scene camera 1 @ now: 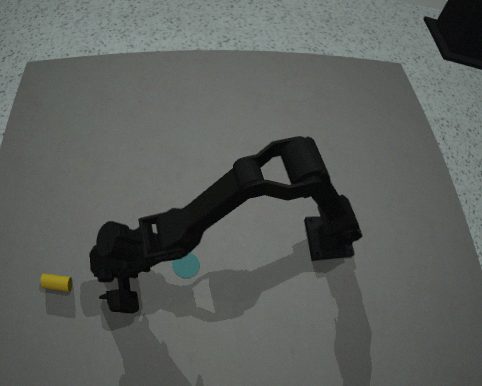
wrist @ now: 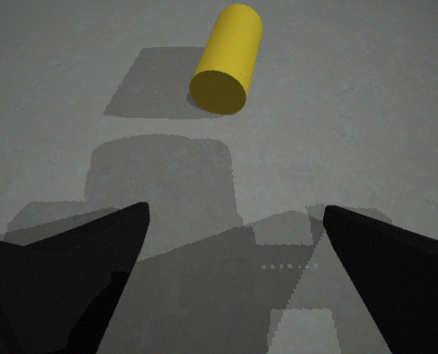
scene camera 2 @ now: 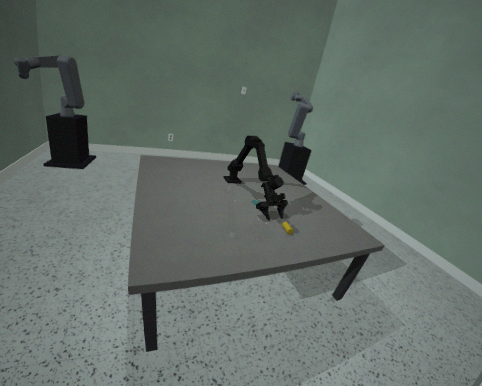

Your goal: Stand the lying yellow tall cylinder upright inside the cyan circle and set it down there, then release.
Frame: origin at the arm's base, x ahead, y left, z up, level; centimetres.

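Where they show: gripper, fingertip midpoint: [wrist: 237,212] [scene camera 2: 275,219]; arm's base, link origin: [scene camera 1: 332,238] [scene camera 2: 233,178].
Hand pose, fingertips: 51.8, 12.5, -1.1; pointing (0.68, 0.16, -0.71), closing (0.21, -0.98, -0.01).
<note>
Things, the pixels of their top centre, and the offset from my fingertips, as dx, dy, dz. "*": a spot on its surface instead. Level surfaces: height alone.
- yellow tall cylinder, top centre: [wrist: 230,33] [scene camera 1: 54,280] [scene camera 2: 288,225] +9.4, +2.4, +2.8
- cyan circle, surface spot: [scene camera 1: 186,265] [scene camera 2: 256,202] * -19.1, -4.9, -0.3
- grey table, surface height: dz -0.4
The yellow tall cylinder [scene camera 1: 56,282] [scene camera 2: 287,228] [wrist: 227,60] lies on its side on the table, with one round end facing the gripper in the wrist view. My gripper [scene camera 1: 101,288] [scene camera 2: 275,218] [wrist: 237,212] is open, its fingers wide apart with no object between them. It points down over the table, between the cylinder and the cyan circle, closer to the arm base than the cylinder is. The arm hides part of the gripper in scene camera 1. The cyan circle [scene camera 1: 186,265] [scene camera 2: 255,202] lies flat beside the forearm, with nothing standing on it.
The arm's base [scene camera 1: 332,242] [scene camera 2: 232,179] stands on the grey table [scene camera 1: 150,100] [scene camera 2: 200,250]. The forearm passes close above the circle's edge in scene camera 1. Two other robot arms stand on black pedestals [scene camera 2: 68,140] [scene camera 2: 295,160] on the floor beyond the table.
</note>
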